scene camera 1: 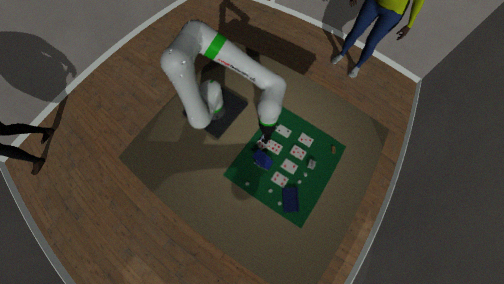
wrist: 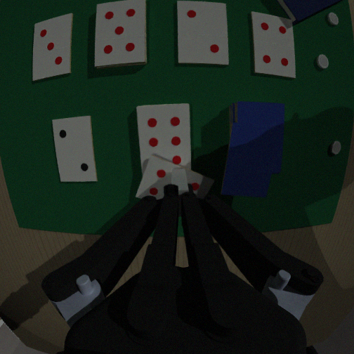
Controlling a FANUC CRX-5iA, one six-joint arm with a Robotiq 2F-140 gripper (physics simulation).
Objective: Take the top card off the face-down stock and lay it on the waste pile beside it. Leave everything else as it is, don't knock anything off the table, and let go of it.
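Frame: origin at the arm's base, x ahead, y left, z up, level; metres.
Seen in the pictures: gripper, fingertip midpoint: (scene camera 1: 266,144).
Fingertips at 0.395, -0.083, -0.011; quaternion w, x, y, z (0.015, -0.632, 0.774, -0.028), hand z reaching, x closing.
Pixels of each thing's top centre, then the offset from my fingertips to it, as dx, dy, dz. Level surfaces: height alone.
- face-down stock at its top centre: (scene camera 1: 261,157) +0.005, -0.092, +0.011
- face-up waste pile at its top centre: (scene camera 1: 274,146) +0.049, +0.007, -0.006
- green mat at its surface level: dz -0.016
- two-spot black card at its top centre: (scene camera 1: 283,130) +0.067, +0.134, -0.012
- five-spot at its top centre: (scene camera 1: 298,152) +0.200, +0.032, -0.006
- dark blue box at its top centre: (scene camera 1: 290,199) +0.255, -0.254, -0.004
- small grey block at its top centre: (scene camera 1: 312,163) +0.302, -0.010, +0.012
The face-down stock (scene camera 1: 262,160) (wrist: 255,145) is a blue-backed stack with uneven edges at the mat's near side. Beside it lies the face-up waste pile (scene camera 1: 274,146) (wrist: 164,131), with a card showing red spots on top. Another face-up card (wrist: 150,176) lies askew over the pile's near end, partly hidden by the fingertips. My gripper (scene camera 1: 264,143) (wrist: 178,178) is shut and empty, with its tips over this askew card, to the left of the stock in the wrist view. Whether the tips touch the card I cannot tell.
On the green mat (scene camera 1: 320,182) (wrist: 115,95) lie a two-spot black card (scene camera 1: 283,131) (wrist: 75,150) and a row of red-spot cards, including a five-spot (scene camera 1: 298,152) (wrist: 120,37). A dark blue box (scene camera 1: 290,199) (wrist: 312,7), a small grey block (scene camera 1: 311,164) and several white discs also lie there.
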